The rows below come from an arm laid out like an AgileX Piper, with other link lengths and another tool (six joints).
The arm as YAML. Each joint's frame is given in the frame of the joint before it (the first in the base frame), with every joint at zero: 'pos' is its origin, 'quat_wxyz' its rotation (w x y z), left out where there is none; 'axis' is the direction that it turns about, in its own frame. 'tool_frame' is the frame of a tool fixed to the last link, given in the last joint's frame.
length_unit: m
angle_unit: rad
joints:
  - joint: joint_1
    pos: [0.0, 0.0, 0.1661]
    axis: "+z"
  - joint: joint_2
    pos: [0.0, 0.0, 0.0]
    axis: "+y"
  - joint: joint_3
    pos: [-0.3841, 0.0, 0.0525]
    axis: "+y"
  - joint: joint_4
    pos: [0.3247, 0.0, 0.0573]
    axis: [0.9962, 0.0, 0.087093]
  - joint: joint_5
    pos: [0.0, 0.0, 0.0]
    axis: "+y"
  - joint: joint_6
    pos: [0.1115, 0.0, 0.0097]
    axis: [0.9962, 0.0, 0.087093]
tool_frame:
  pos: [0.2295, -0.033, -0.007]
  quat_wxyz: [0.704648, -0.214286, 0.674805, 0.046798]
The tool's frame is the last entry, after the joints.
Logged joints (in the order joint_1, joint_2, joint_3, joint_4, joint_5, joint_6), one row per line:
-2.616, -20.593, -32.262, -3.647, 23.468, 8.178
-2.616, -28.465, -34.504, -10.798, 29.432, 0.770
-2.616, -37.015, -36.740, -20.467, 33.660, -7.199
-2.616, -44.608, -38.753, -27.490, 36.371, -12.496
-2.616, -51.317, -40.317, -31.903, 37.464, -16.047
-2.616, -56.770, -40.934, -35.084, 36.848, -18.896
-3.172, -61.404, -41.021, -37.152, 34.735, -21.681
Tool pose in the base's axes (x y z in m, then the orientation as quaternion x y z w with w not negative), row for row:
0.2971, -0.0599, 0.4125, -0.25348, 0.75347, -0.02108, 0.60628
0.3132, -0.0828, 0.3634, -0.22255, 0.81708, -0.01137, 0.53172
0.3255, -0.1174, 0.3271, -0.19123, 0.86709, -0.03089, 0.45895
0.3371, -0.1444, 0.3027, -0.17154, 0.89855, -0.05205, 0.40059
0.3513, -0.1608, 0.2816, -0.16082, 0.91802, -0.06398, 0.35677
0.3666, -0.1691, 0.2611, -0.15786, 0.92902, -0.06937, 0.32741
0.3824, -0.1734, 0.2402, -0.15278, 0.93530, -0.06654, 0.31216
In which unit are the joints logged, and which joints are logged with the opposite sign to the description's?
The joints are logged in degrees. Opposite sign: joint_2, joint_6.
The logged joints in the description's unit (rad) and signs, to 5 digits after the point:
-0.04566, 0.35942, -0.56308, -0.06365, 0.40959, -0.14273
-0.04566, 0.49681, -0.60221, -0.18846, 0.51369, -0.01344
-0.04566, 0.64603, -0.64123, -0.35722, 0.58748, 0.12565
-0.04566, 0.77856, -0.67637, -0.47979, 0.63479, 0.21810
-0.04566, 0.89565, -0.70366, -0.55681, 0.65387, 0.28007
-0.04566, 0.99082, -0.71443, -0.61233, 0.64312, 0.32980
-0.05536, 1.07170, -0.71595, -0.64842, 0.60624, 0.37840

